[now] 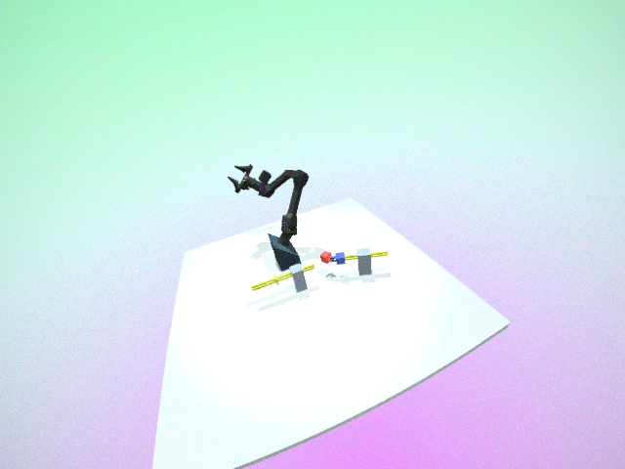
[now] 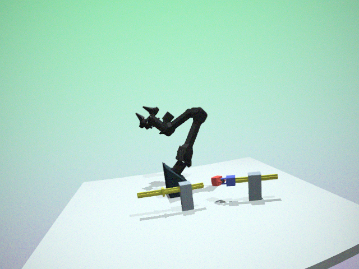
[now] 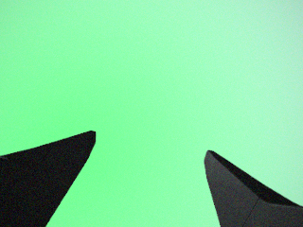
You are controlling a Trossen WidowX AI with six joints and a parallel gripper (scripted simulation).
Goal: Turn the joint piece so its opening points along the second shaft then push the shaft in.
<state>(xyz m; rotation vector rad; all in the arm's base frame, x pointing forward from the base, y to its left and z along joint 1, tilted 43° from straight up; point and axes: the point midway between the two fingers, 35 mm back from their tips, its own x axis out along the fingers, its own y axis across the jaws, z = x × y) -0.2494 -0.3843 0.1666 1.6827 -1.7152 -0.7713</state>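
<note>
The red square joint piece is 52 cm ahead of my gripper tip, 39 cm to the left of it and 37 cm below it.
</note>
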